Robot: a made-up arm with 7 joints.
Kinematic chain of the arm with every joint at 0, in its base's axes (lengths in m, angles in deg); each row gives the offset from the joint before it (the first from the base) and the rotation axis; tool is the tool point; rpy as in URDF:
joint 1: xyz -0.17 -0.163 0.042 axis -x
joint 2: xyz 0.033 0.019 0 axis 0.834 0.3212 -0.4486
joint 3: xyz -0.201 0 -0.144 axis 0.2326 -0.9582 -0.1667
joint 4: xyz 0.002 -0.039 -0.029 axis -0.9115 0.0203 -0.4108
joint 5: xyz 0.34 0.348 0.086 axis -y
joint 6: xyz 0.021 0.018 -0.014 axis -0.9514 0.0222 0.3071
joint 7: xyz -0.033 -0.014 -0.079 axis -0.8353 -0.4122 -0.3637
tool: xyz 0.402 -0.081 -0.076 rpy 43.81 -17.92 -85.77
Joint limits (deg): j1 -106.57..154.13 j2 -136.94..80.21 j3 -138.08..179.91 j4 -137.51..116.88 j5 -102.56..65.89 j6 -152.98..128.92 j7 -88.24..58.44
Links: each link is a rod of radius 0.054 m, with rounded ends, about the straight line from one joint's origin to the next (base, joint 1, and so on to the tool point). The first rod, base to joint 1, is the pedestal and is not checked.
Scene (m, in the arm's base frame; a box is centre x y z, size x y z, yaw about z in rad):
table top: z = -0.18
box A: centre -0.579 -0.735 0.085 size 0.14 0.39 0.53 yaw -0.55
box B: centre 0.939 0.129 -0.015 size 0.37 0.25 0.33 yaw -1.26
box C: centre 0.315 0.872 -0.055 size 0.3 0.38 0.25 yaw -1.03
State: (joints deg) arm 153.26 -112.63 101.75 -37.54 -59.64 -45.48 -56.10
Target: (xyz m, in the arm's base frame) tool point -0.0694 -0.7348 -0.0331
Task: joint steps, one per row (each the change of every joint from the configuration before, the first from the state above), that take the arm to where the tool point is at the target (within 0.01 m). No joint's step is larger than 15 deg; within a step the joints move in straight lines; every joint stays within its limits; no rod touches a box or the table.
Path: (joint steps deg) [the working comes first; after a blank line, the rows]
Joints at the target: 137.54 -93.66 64.99 10.64 -55.73 -46.97 -49.65
Straight joint move there: touches box A.

1: 0.00 -3.29 -10.82 -0.20 -10.22 12.64 3.59
2: -0.01 -3.28 -10.82 -0.19 -10.22 12.64 3.59
3: 0.00 -3.29 -10.82 -0.20 -10.22 12.64 3.59
4: -3.93 7.21 -1.07 12.20 8.64 -9.85 -1.08
5: -3.93 7.21 -1.08 12.19 8.64 -9.85 -1.08
6: -3.92 7.21 -1.07 12.19 8.65 -9.86 -1.08
7: -3.93 7.20 -1.08 12.19 8.64 -9.85 -1.08

